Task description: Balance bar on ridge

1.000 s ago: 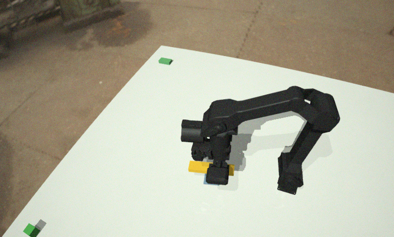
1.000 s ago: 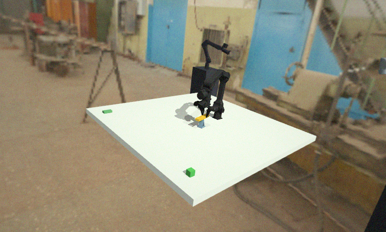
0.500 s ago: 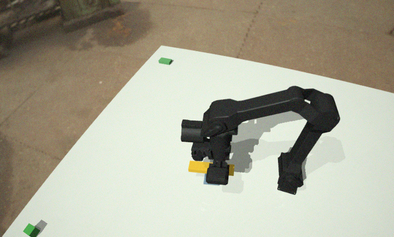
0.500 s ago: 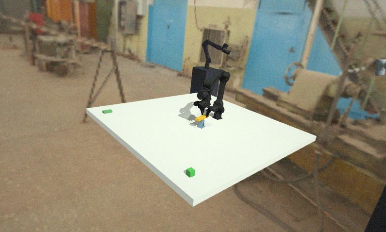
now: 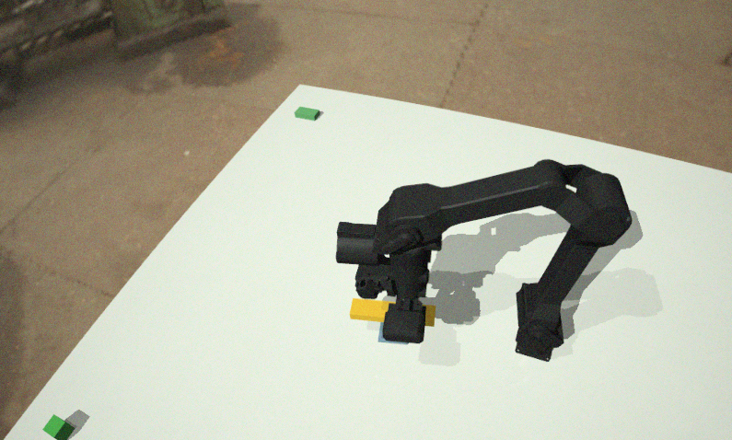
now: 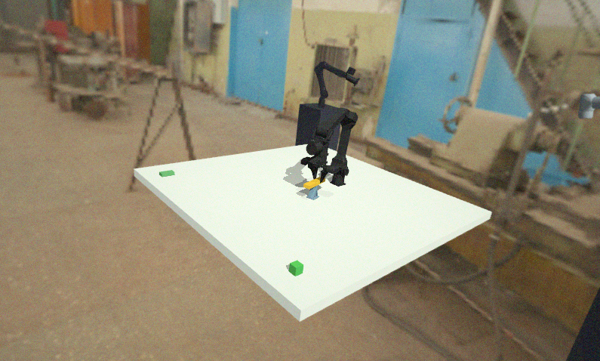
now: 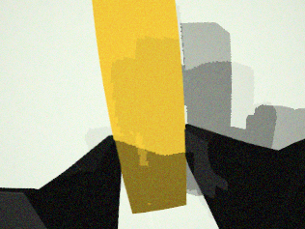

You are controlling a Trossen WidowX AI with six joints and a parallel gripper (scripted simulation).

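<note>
Right now the yellow bar is 3 cm ahead of my gripper tip and 1 cm to the left of it. Round my gripper tip: green cube 51 cm ahead, 44 cm to the left, 6 cm below; flat green block 56 cm to the right, 51 cm ahead, 7 cm below.
</note>
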